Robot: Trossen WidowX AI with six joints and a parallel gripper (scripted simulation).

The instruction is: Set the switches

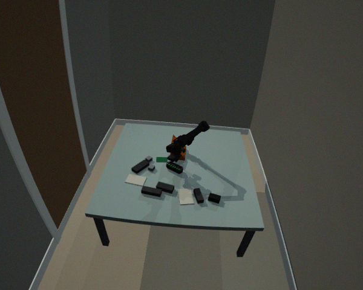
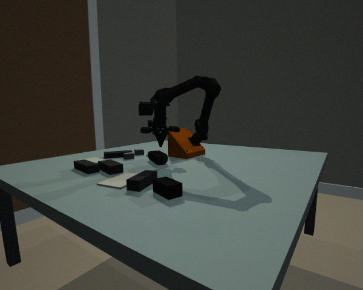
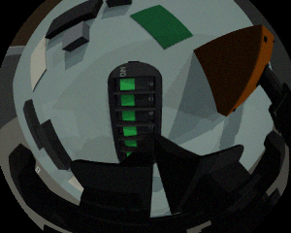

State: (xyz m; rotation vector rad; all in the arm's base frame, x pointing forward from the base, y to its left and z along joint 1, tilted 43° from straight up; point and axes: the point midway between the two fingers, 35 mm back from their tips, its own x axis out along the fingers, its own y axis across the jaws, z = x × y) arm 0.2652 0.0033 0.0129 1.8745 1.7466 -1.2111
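Right now my gripper tip is 90 mm past the green card, 150 mm to the left of it and 80 mm above it. Also, from my gripper tip: long black block (70 mm ahead, 300 mm to the right, 60 mm below).
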